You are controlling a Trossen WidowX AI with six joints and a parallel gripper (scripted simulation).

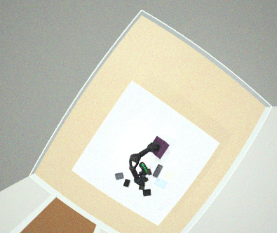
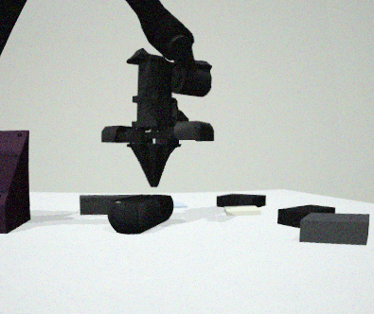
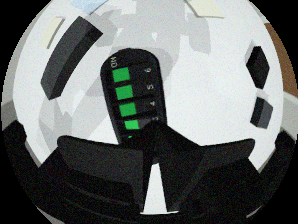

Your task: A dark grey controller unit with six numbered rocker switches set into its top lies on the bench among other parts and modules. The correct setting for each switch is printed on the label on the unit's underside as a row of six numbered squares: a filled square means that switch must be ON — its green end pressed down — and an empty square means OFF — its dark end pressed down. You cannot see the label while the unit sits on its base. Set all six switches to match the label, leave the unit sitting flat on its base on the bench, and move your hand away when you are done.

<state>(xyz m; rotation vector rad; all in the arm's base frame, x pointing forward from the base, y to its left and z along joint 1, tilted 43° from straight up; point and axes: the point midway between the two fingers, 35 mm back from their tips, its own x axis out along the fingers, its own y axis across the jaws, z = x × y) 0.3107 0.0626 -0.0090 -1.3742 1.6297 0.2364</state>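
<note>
Right now the grey block is 9 cm behind my gripper tip, 16 cm to the left of it and 5 cm below it. Also, from my gripper tip: black block 26 cm ahead, 3 cm to the right, 5 cm below; cream plate 18 cm ahead, 13 cm to the left, 6 cm below; light blue piece 1 cm ahead, 29 cm to the left, 6 cm below.
</note>
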